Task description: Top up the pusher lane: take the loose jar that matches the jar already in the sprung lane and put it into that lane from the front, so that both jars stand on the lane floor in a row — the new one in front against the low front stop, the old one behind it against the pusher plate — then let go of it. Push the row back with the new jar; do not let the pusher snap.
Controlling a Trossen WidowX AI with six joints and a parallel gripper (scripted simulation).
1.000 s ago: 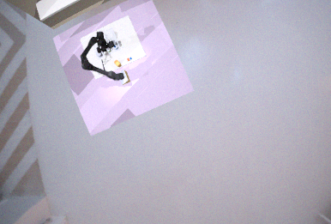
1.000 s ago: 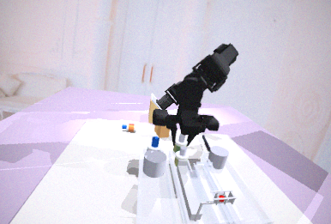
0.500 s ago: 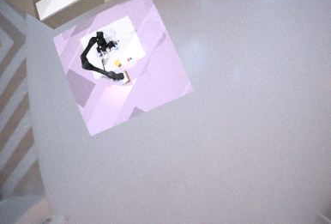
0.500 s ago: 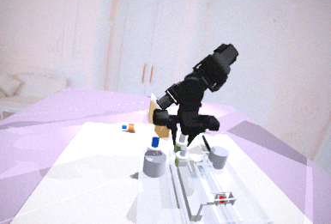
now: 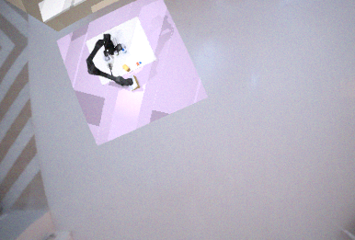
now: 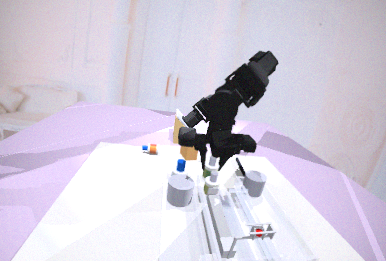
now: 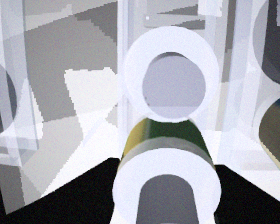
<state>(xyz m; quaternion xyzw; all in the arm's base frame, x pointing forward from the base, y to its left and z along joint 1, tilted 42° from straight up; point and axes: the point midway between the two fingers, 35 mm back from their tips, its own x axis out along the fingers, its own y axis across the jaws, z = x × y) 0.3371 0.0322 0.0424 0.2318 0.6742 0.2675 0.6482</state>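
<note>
The clear lane is 14 cm ahead of my gripper tip, 3 cm to the left of it and 4 cm below it. The rest, counted from my gripper tip: dark rod (12 cm behind, 13 cm to the left, 5 cm below); tan box (18 cm behind, 4 cm to the right, 2 cm below).
</note>
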